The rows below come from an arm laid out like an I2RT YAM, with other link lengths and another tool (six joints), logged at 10 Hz.
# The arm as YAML. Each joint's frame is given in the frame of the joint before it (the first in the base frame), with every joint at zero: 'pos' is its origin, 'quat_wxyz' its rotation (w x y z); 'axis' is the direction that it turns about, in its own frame. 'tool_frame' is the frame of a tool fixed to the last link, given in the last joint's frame.
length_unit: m
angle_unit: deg
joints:
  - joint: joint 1
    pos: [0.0, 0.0, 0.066]
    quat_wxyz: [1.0, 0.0, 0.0, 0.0]
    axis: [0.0, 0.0, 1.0]
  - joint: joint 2
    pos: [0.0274, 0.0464, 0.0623]
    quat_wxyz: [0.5, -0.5, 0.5, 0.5]
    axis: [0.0, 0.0, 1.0]
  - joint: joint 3
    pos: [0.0, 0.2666, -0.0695]
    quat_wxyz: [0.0, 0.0, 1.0, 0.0]
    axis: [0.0, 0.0, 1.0]
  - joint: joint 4
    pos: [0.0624, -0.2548, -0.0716]
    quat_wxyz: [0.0, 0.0, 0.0, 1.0]
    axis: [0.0, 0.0, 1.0]
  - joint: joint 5
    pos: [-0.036, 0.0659, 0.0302]
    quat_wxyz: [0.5, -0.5, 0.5, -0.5]
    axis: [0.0, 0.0, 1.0]
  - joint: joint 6
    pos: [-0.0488, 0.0, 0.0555]
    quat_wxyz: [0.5, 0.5, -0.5, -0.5]
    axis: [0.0, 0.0, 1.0]
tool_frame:
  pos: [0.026, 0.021, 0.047]
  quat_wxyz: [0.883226, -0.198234, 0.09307, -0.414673]
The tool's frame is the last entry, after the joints.
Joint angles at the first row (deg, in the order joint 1, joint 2, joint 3, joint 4, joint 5, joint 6):
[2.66 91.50 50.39 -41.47 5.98 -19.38]
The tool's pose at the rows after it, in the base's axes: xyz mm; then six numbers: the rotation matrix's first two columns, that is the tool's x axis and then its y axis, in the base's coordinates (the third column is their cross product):
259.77, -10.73, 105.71, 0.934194, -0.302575, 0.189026, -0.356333, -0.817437, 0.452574
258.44, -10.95, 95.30, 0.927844, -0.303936, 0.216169, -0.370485, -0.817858, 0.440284
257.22, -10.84, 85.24, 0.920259, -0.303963, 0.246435, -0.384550, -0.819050, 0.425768
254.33, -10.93, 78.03, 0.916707, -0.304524, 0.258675, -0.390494, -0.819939, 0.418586
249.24, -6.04, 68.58, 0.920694, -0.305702, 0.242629, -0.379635, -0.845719, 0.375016
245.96, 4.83, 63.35, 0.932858, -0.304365, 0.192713, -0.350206, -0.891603, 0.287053
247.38, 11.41, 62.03, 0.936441, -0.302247, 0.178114, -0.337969, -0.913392, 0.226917
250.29, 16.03, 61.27, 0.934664, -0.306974, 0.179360, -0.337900, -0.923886, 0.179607
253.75, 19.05, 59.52, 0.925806, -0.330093, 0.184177, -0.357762, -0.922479, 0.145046
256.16, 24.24, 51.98, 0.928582, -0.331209, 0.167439, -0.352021, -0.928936, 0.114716
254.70, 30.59, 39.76, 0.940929, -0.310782, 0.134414, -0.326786, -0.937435, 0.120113
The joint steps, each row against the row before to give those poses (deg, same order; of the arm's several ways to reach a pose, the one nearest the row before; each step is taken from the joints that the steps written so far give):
[0.00 0.00 -1.90 3.95 -0.16 0.00]
[-0.05 0.00 -2.62 4.33 -0.02 0.03]
[0.02 0.00 -2.65 4.57 -0.04 -0.01]
[-0.02 0.00 -1.94 2.75 -0.09 0.00]
[0.02 0.01 -2.06 2.19 -3.08 0.03]
[0.05 -0.01 -0.50 -0.24 -6.45 0.02]
[0.00 0.00 0.00 0.48 -3.78 0.02]
[0.00 0.03 -0.04 1.18 -2.53 0.44]
[0.02 0.39 -0.05 1.72 -1.40 1.55]
[0.35 1.92 0.00 1.84 -1.93 0.61]
[1.24 3.11 0.00 1.25 -0.48 0.07]

